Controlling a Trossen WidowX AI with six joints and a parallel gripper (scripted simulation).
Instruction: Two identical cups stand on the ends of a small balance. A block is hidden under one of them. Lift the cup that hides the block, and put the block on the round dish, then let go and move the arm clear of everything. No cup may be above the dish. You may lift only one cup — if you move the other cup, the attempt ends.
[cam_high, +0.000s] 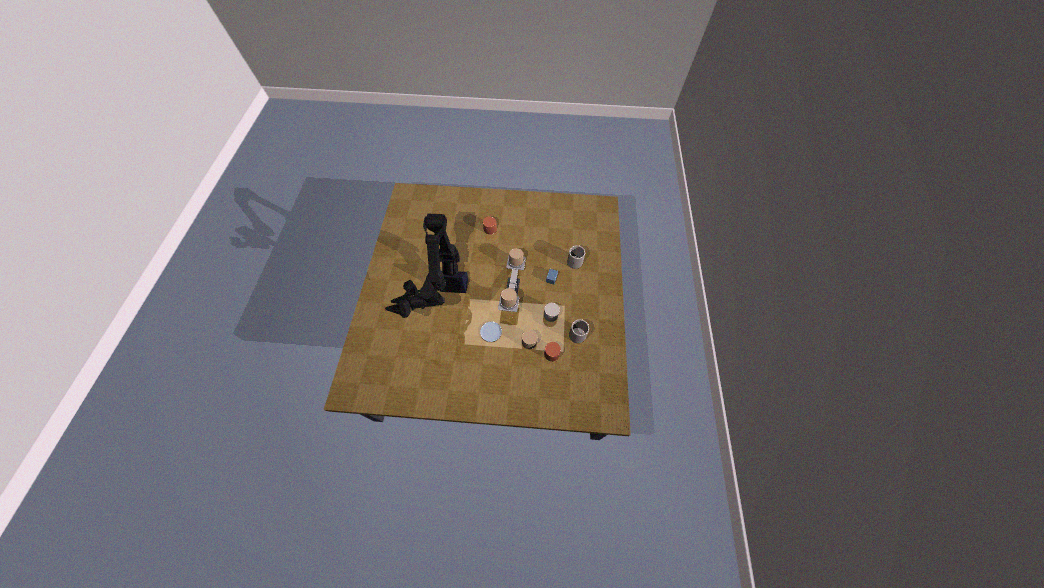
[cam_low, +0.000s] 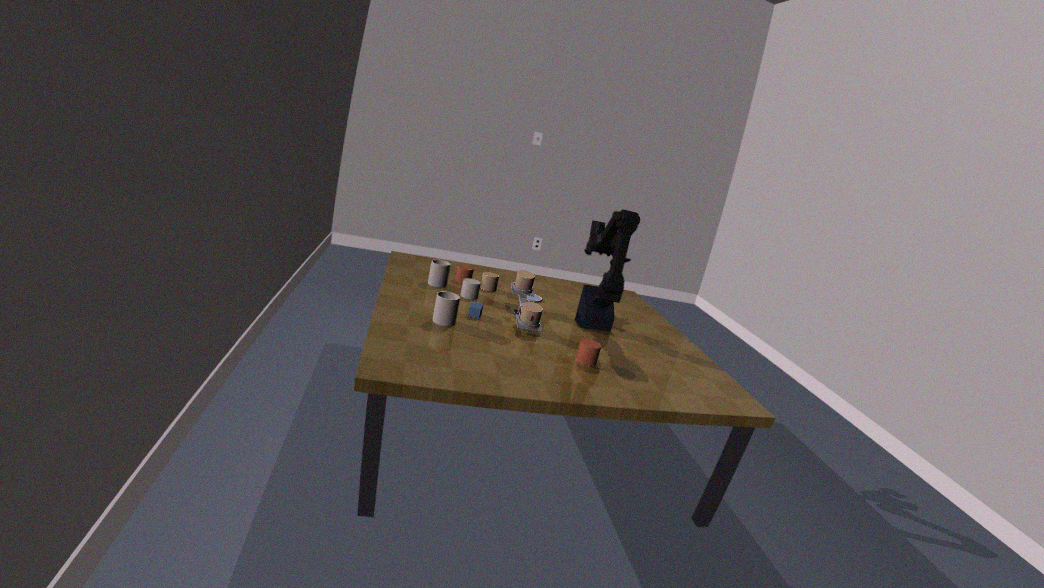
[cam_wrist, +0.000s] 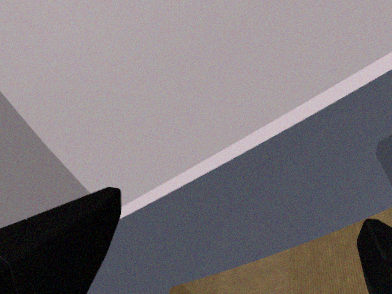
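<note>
The tan cup lies 470 mm to the left of my gripper tip, 450 mm ahead of it and 210 mm below it. The rest, counted from my gripper tip: round pale-blue dish: 400 mm ahead, 270 mm below, 60 mm to the left; then grey block: 450 mm to the left, 450 mm ahead, 230 mm below; then small balance: 460 mm ahead, 310 mm to the left, 230 mm below.
</note>
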